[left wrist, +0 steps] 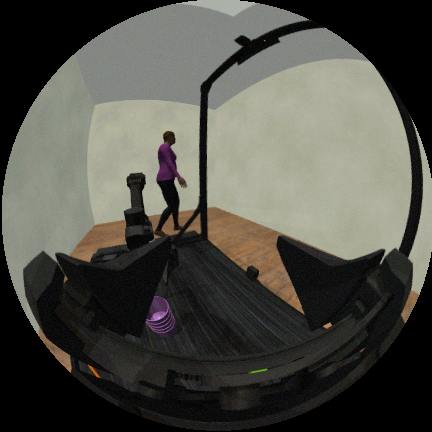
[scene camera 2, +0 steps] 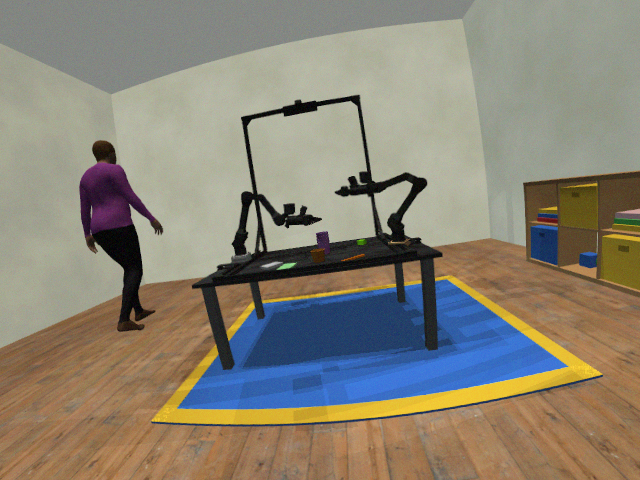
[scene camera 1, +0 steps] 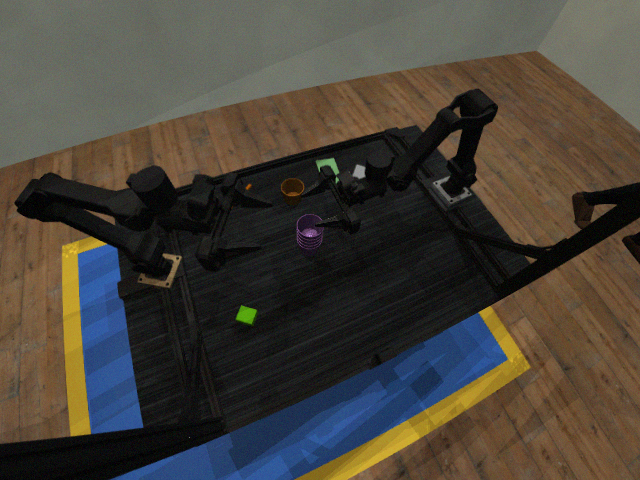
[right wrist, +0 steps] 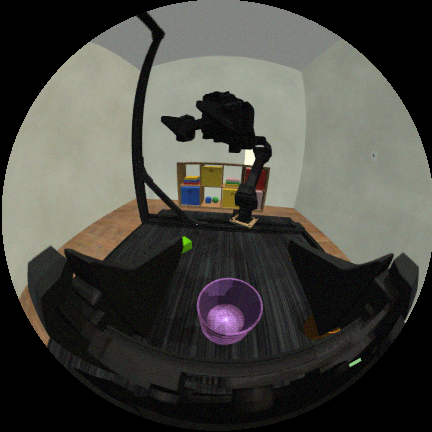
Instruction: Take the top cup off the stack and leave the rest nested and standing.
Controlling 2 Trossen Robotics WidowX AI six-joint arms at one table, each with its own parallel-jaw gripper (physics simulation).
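Seen in the pictures: left gripper, fingertip midpoint: [left wrist: 224, 241] [scene camera 2: 338, 192] [scene camera 1: 267, 225] [right wrist: 175, 111]; right gripper, fingertip midpoint: [scene camera 2: 321, 219] [scene camera 1: 307, 210] [right wrist: 237, 244]; left arm's base, link origin: [scene camera 2: 399, 240] [scene camera 1: 159, 268] [right wrist: 243, 218]; right arm's base, link origin: [scene camera 2: 240, 254] [scene camera 1: 452, 188].
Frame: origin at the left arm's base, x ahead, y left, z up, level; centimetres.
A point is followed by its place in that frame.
Purple cups stand nested and upright in one stack [scene camera 1: 310, 235] @[x 41.5, y 15.7, z 4.2 cm] [scene camera 2: 322, 242] [left wrist: 161, 316] @[x 42.1, y 15.3, z 4.2 cm] [right wrist: 225, 319] @[x 41.3, y 15.5, z 4.2 cm] near the table's middle. The top cup's open rim and pale inside bottom show in the right wrist view, low between the fingers. My right gripper [scene camera 1: 310, 209] @[x 40.6, y 14.8, z 17.8 cm] [scene camera 2: 319, 219] @[x 40.6, y 14.8, z 17.8 cm] [right wrist: 237, 244] @[x 40.6, y 14.8, z 17.8 cm] is open and empty, a little above the stack's rim; one fingertip overlaps the rim in scene camera 1. My left gripper [scene camera 1: 265, 226] @[x 35.0, y 0.1, z 32.4 cm] [scene camera 2: 338, 192] @[x 35.0, y 0.1, z 32.4 cm] [left wrist: 224, 241] @[x 35.0, y 0.1, z 32.4 cm] is open and empty, higher up and left of the stack in scene camera 1.
An orange-brown cup [scene camera 1: 292, 191] @[x 32.4, y 35.9, z -2.3 cm] [scene camera 2: 317, 255] @[x 31.3, y 36.3, z 0.9 cm] stands close behind the stack in scene camera 1. A green block [scene camera 1: 246, 315] @[x 28.1, y -8.9, z -0.1 cm] [scene camera 2: 361, 241] @[x 27.2, y -6.7, z -0.7 cm] lies nearer the front there. An orange stick [scene camera 2: 353, 257] @[x 14.3, y 29.6, z -1.9 cm], a light green sheet [scene camera 2: 286, 266] @[x 43.3, y 47.7, z -1.9 cm] and a white sheet [scene camera 2: 270, 264] @[x 56.1, y 46.7, z -1.4 cm] lie near one table edge.
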